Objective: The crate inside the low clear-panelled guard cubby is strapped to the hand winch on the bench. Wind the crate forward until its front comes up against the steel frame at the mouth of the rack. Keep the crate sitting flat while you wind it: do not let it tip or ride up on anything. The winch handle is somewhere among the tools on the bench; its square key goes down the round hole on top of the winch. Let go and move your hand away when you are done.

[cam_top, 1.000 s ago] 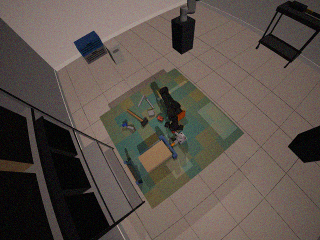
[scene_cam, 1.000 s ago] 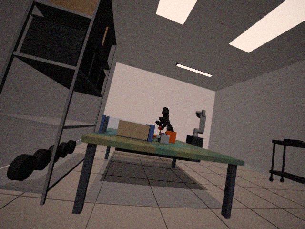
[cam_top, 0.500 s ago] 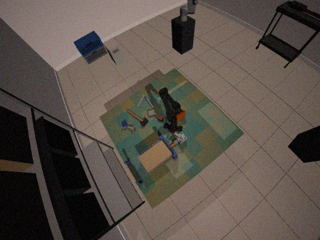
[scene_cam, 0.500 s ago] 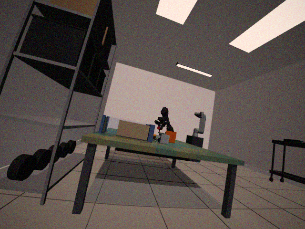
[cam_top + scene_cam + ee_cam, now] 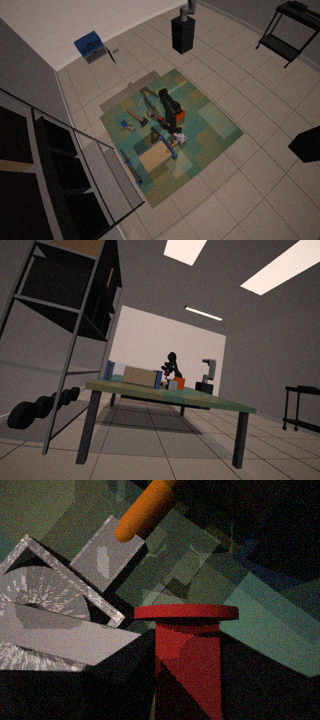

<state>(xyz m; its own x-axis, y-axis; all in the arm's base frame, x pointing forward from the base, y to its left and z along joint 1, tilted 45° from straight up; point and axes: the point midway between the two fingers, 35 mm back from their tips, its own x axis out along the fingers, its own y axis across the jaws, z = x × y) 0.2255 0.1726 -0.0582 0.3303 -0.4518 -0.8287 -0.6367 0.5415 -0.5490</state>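
My gripper tip is 10 cm above the winch, 7 cm to the right of it and 7 cm past it. Also, from my gripper tip: red knob (1 cm to the right, 1 cm behind); then red-knobbed crank handle (3 cm below, 3 cm behind, 2 cm to the left); then grey block (40 cm to the right, 12 cm below, 2 cm ahead).
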